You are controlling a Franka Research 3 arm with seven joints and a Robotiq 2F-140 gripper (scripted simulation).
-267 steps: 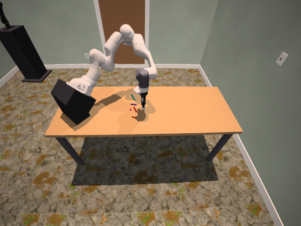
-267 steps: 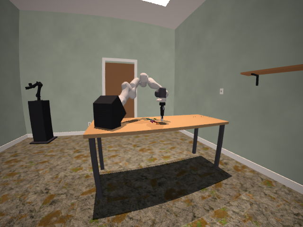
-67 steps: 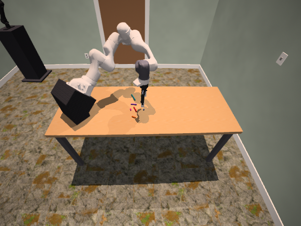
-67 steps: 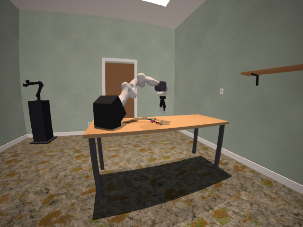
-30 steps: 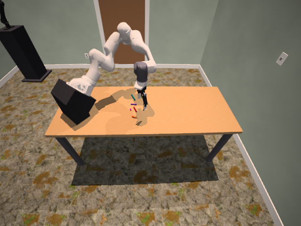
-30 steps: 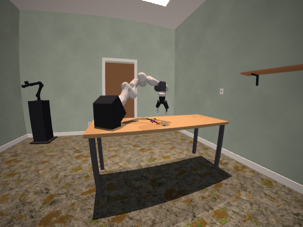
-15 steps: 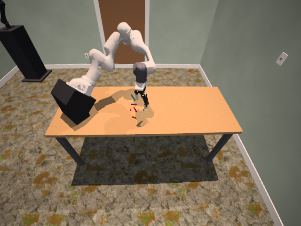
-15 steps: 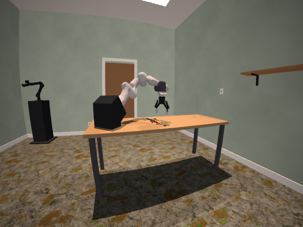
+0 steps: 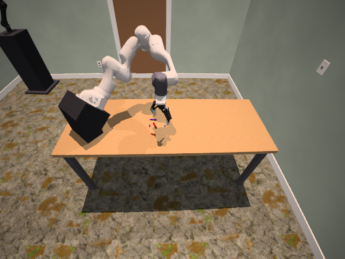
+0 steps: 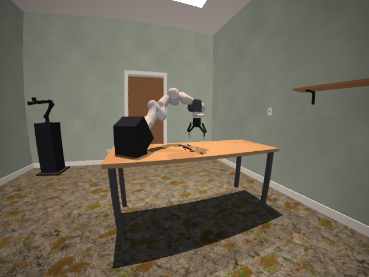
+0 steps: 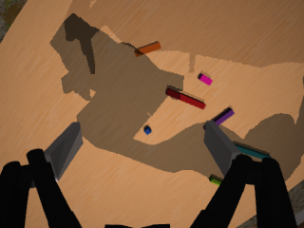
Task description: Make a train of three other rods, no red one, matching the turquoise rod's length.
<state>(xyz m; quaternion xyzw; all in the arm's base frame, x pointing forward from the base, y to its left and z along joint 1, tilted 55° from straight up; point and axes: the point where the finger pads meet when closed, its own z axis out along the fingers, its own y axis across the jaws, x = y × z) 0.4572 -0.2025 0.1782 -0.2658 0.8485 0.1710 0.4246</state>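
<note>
Right now the orange rod is 110 mm below my hand, 60 mm to the right of it and 60 mm behind it. The rest, counted from my hand: blue rod (110 mm below, 40 mm to the left, 30 mm ahead); magenta rod (110 mm below, 100 mm behind, 30 mm to the left); red rod (110 mm below, 60 mm behind, 40 mm to the left).
</note>
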